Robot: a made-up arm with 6 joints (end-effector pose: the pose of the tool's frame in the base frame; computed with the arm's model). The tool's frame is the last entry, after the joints. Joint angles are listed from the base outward.
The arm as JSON. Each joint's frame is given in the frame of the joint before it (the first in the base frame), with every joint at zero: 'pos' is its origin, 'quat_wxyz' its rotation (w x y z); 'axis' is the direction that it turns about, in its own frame. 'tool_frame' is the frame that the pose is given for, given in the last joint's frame.
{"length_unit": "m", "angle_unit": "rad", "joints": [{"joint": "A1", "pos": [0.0, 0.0, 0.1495], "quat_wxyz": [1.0, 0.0, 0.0, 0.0], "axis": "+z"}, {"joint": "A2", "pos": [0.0, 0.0, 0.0], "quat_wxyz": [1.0, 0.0, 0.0, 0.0], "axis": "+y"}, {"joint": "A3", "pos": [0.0, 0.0, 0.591], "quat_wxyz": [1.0, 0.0, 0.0, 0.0], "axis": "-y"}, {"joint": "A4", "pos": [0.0, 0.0, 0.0], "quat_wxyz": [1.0, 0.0, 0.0, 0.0], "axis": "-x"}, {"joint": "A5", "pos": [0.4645, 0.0, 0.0], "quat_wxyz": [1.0, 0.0, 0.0, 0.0], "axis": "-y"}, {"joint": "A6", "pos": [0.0, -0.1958, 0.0], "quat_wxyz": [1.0, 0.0, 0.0, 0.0], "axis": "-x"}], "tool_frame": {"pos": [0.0, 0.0, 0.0], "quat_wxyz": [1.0, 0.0, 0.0, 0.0]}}
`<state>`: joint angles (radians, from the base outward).
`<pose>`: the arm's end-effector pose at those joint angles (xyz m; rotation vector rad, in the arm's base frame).
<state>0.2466 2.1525 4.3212 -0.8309 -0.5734 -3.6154</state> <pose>0.3734 -0.0421 0.2901 -1.4160 -1.6202 -1.3627</pose>
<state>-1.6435 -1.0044 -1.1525 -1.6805 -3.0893 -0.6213</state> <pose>0.0263 0.0663 0.2056 1.7573 1.4156 0.9951</pose>
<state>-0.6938 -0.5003 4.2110 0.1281 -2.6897 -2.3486</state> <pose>-0.3233 0.0163 0.2035 0.9526 -1.1330 1.7415</pose>
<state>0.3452 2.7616 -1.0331 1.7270 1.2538 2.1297</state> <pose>-0.2618 -0.0618 -0.2707 0.3506 -0.1456 2.0690</pose>
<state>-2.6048 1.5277 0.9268 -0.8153 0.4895 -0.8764</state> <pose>-0.8361 -0.3413 -0.2052 -0.4504 2.1172 2.2257</pose>
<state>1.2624 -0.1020 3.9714 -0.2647 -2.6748 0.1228</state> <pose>0.0652 -0.4178 0.3951 0.5317 -1.4011 0.8785</pose>
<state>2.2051 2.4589 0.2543 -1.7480 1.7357 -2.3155</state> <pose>0.0063 -0.0668 -0.5692 1.6801 0.3191 0.6408</pose>
